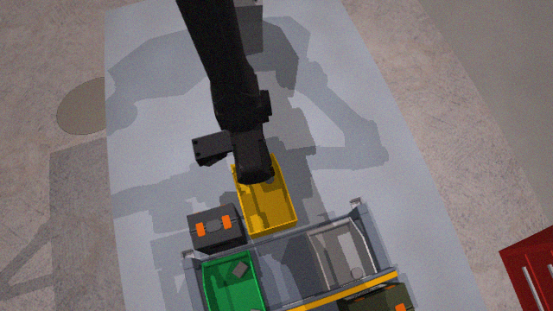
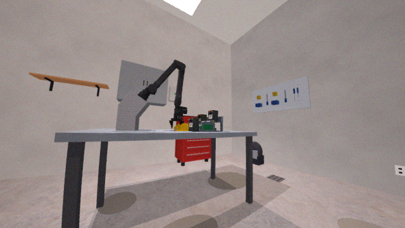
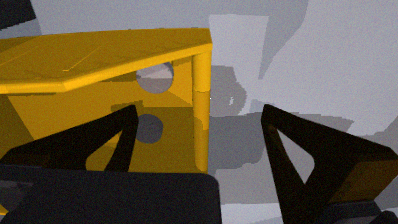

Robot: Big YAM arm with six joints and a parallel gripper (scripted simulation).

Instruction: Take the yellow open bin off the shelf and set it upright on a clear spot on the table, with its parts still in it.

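My hand is 80 mm short of the yellow bin, 10 mm to the left of it and 10 mm below it. Also, from my hand: green bin (250 mm ahead, 150 mm to the right, 10 mm above); grey bin (290 mm ahead, 70 mm to the left, 10 mm above).
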